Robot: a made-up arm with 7 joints.
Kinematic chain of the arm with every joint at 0, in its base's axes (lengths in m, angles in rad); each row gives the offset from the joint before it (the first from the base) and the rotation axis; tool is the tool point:
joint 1: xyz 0 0 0 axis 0 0.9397 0.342
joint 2: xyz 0 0 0 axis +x
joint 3: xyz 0 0 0 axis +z
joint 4: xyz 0.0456 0 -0.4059 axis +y
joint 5: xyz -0.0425 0 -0.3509 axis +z
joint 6: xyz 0 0 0 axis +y
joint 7: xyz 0 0 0 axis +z
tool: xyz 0 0 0
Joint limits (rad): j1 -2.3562..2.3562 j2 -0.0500..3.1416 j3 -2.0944..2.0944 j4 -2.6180..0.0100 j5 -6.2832..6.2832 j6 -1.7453..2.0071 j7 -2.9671..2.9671
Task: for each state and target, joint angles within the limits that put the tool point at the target. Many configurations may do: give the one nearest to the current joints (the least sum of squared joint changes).
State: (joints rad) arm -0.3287 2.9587 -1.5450 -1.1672 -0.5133 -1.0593 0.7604
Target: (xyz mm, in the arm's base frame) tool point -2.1 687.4 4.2
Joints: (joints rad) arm -0.2311 2.1049 -1.7312 -1.1267 -0.5133 -1.0593 0.7604
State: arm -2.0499 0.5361 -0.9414 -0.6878 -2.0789 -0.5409 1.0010
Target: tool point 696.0 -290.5 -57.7
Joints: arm -1.5253 0.1494 -1.0964 -0.4740 -2.0789 -0.5409 1.0010
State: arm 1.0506 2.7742 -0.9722 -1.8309 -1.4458 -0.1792 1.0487
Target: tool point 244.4 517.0 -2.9
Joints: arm 1.0937 2.8105 -0.8218 -1.6808 -1.4458 -0.1792 1.0487
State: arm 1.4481 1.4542 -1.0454 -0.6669 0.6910 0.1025 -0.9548
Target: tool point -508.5 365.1 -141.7
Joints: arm 1.4420 1.4198 -1.0475 -1.3739 0.6910 0.1025 -0.9548
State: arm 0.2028 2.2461 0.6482 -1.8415 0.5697 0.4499 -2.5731
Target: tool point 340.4 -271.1 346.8
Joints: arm 0.2474 3.0616 0.9633 -1.7413 0.5697 0.4499 -2.5731
